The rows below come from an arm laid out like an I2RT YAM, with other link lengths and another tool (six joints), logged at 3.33 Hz.
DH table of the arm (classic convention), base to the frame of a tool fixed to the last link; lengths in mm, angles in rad. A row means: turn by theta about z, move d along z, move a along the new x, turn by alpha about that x. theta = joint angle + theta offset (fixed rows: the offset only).
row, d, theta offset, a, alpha
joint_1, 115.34, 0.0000, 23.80, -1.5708
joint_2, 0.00, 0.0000, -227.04, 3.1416
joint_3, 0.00, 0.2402, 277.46, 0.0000
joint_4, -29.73, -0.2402, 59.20, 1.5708
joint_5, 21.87, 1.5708, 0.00, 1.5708
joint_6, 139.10, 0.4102, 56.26, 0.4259
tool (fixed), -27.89, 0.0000, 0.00, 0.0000
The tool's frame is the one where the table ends.
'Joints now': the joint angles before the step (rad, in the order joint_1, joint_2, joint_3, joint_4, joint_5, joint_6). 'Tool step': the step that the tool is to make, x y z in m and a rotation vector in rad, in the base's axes. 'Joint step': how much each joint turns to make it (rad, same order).
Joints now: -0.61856, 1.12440, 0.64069, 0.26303, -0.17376, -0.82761
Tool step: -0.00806, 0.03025, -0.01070, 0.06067, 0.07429, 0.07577
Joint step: 0.04730, -0.11747, -0.04769, -0.16515, -0.02976, 0.00075
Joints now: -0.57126, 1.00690, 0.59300, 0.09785, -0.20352, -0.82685
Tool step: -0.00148, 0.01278, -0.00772, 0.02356, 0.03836, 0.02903
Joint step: 0.02976, -0.02896, -0.01637, -0.05760, 0.00077, 0.00000
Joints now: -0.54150, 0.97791, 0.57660, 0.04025, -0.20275, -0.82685
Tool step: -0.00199, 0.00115, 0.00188, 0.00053, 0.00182, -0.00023
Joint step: 0.00001, -0.01486, 0.00002, -0.01679, 0.00040, -0.00037
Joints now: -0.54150, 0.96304, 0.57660, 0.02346, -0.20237, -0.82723
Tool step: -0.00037, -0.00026, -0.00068, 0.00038, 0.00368, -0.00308
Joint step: 0.00002, 0.00115, -0.00001, -0.00226, 0.00345, -0.00037
